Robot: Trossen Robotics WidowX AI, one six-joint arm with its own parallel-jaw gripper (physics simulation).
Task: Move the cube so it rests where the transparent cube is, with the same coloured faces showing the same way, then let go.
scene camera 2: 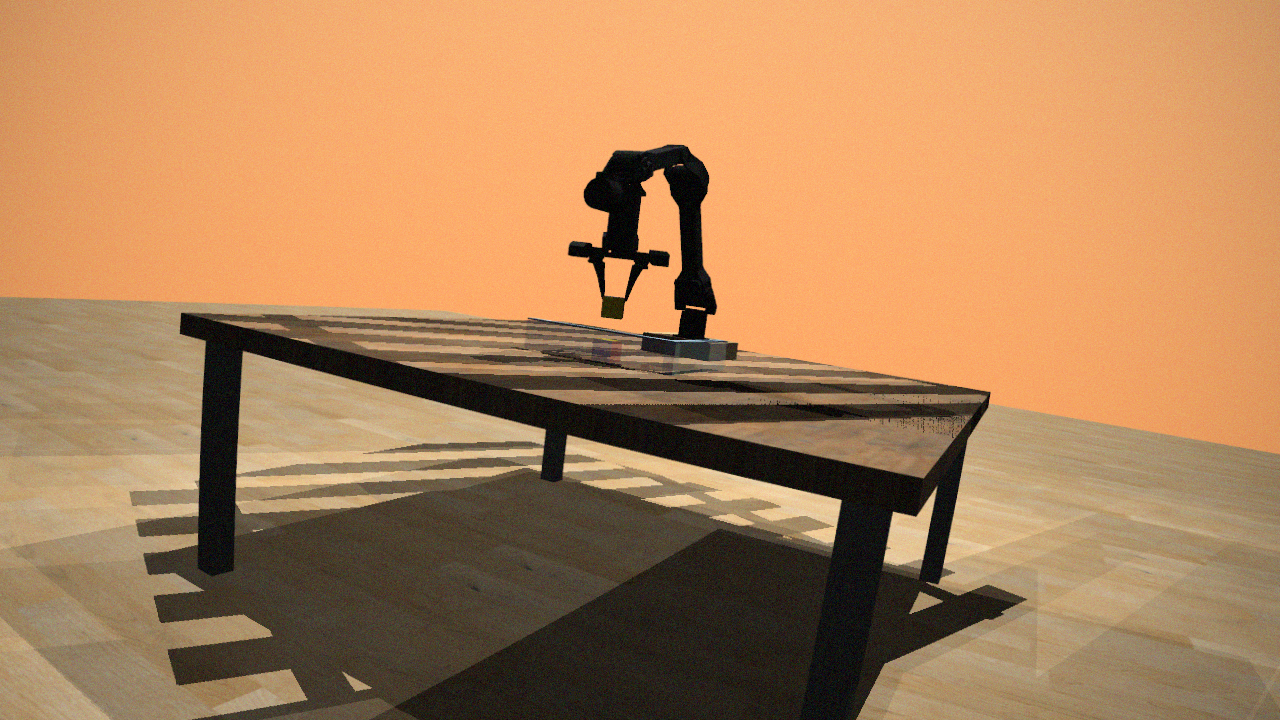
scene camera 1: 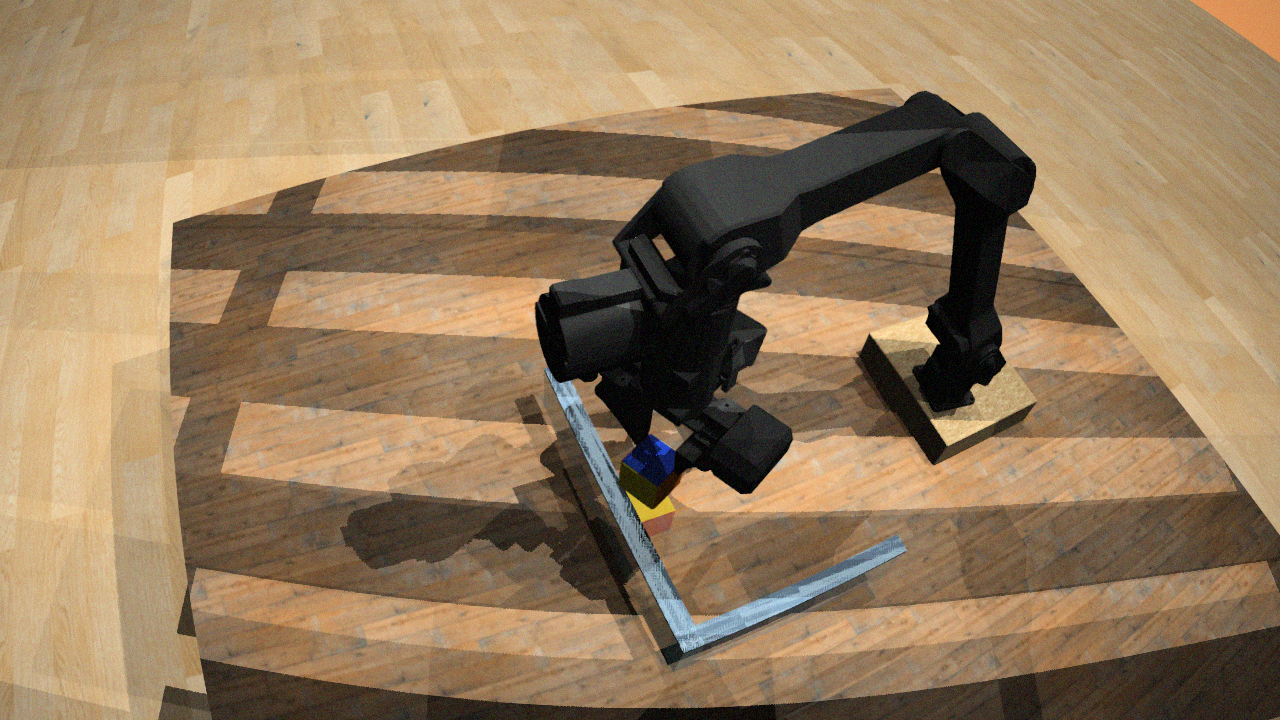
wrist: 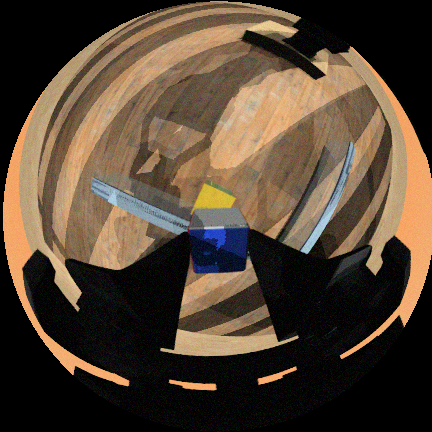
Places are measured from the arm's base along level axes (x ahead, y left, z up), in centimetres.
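Where they show: gripper, fingertip midpoint: (scene camera 2: 614, 300) (scene camera 1: 660, 456) (wrist: 218, 236); arm's base, link origin: (scene camera 2: 691, 338) (scene camera 1: 943, 386).
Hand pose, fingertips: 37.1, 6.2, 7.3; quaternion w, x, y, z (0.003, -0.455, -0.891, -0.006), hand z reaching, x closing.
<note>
Things, the pixels of their top centre, and the offset from my fingertips, as dx, dy, dz.
- solid cube, top centre: (wrist: 219, 254) (scene camera 1: 654, 459) (scene camera 2: 614, 296) +0.8, +0.6, +0.8
- transparent cube, top centre: (scene camera 1: 647, 499) (wrist: 212, 205) +0.3, +0.0, -7.4
My gripper (scene camera 1: 660, 450) (scene camera 2: 614, 300) (wrist: 218, 236) is shut on the solid cube (scene camera 1: 650, 456) (scene camera 2: 612, 308) (wrist: 219, 247) and holds it in the air. Its blue face is up and a yellow face shows on its side in both scene views. A grey face shows in the wrist view. The transparent cube (scene camera 1: 656, 514) (scene camera 2: 606, 349) (wrist: 212, 197) sits below on the table, with yellow on top and a reddish side. In the wrist view its yellow top is turned relative to the held cube, which partly hides it.
A light blue L-shaped bar (scene camera 1: 796, 588) (wrist: 145, 209) lies on the table (scene camera 1: 358, 358) (scene camera 2: 501, 402). Its long side runs close by the transparent cube. The arm's base block (scene camera 1: 984, 429) (wrist: 270, 27) stands on the same table. Striped shadows cross the table top.
</note>
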